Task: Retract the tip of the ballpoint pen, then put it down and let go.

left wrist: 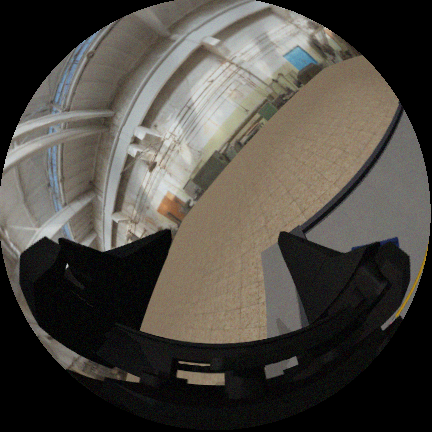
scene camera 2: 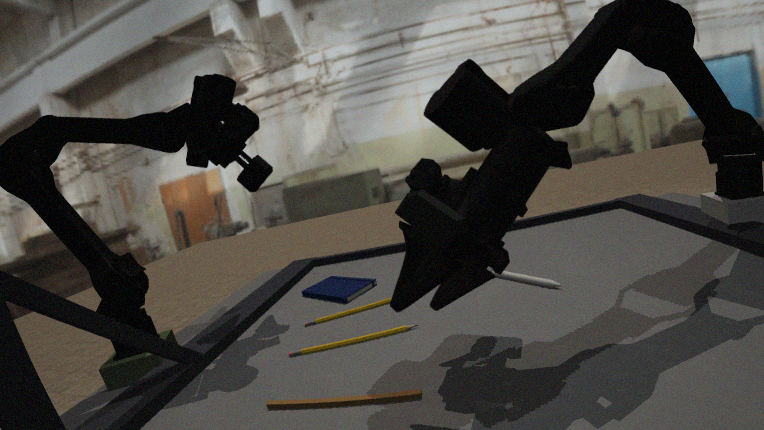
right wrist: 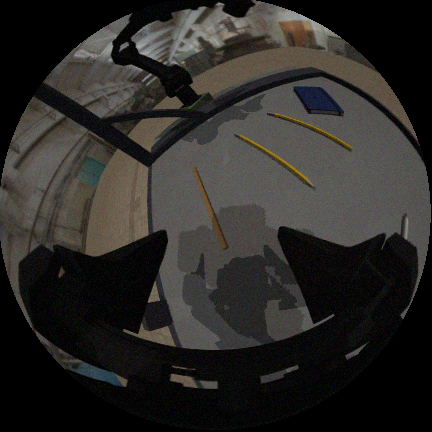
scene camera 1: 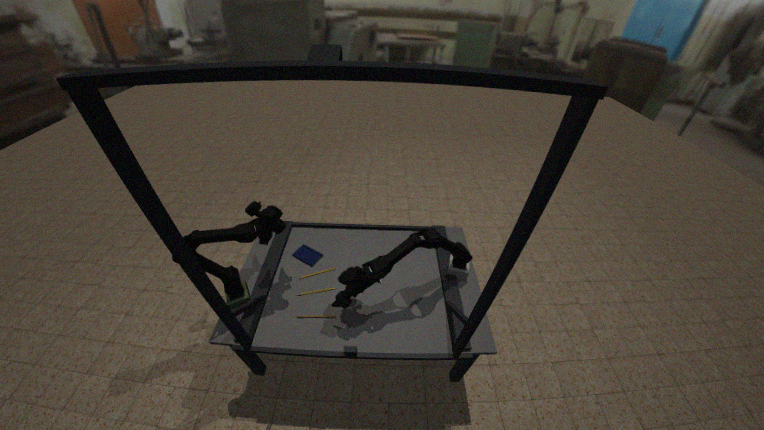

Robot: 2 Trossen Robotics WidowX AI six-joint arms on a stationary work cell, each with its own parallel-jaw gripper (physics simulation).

Scene:
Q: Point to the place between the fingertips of my left gripper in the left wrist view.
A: At 226,236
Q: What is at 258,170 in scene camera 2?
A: My left gripper.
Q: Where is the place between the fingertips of my right gripper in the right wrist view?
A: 223,234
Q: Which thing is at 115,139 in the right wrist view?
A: A black frame.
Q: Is my right gripper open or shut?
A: Open.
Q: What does my right gripper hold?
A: Nothing.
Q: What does my left gripper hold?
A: Nothing.

